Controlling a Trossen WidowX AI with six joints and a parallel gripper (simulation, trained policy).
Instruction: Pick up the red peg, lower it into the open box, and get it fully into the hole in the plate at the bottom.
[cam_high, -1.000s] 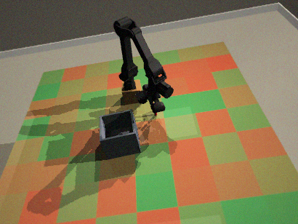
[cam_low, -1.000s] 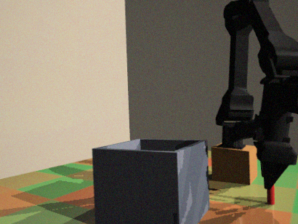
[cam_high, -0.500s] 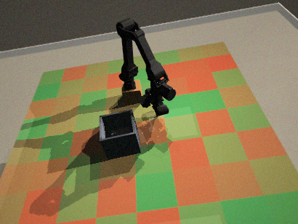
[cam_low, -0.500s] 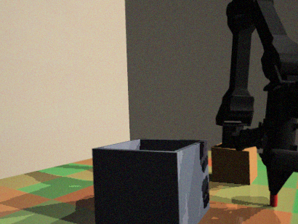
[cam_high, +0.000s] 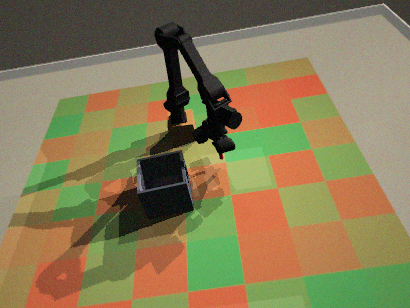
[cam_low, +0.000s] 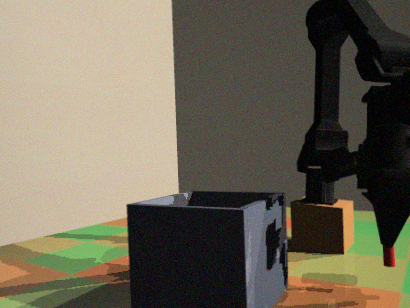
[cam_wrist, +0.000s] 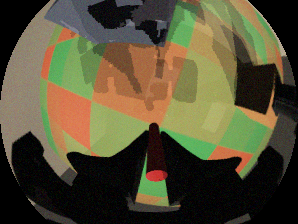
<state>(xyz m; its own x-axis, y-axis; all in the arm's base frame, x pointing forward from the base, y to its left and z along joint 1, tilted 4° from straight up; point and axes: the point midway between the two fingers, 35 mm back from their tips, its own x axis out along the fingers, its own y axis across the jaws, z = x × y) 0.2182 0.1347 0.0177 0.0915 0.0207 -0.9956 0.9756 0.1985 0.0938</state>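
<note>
Now: the grey plate 210 mm to the right of my gripper tip, 100 mm ahead of it and 20 mm below it. Also, from my gripper tip: red peg (10 mm above).
</note>
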